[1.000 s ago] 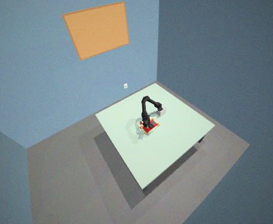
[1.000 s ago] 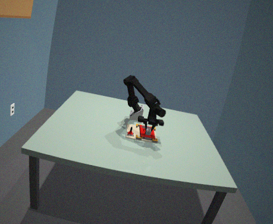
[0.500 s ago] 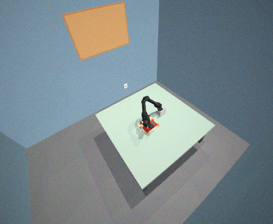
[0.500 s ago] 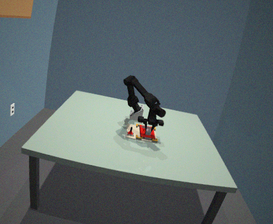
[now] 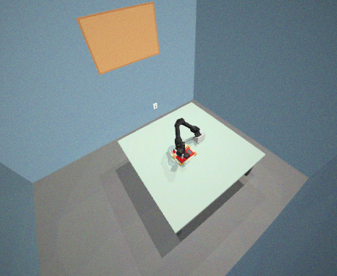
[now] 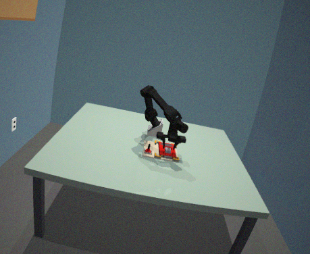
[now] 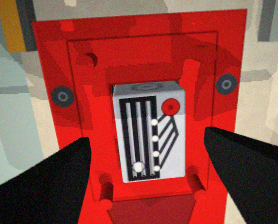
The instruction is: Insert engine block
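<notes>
The grey engine block lies 2 cm below my gripper tip. Also, from my gripper tip: grey holder 4 cm ahead, 12 cm to the right, 1 cm below; then pale base plate 3 cm behind, 3 cm to the right, 3 cm below.
</notes>
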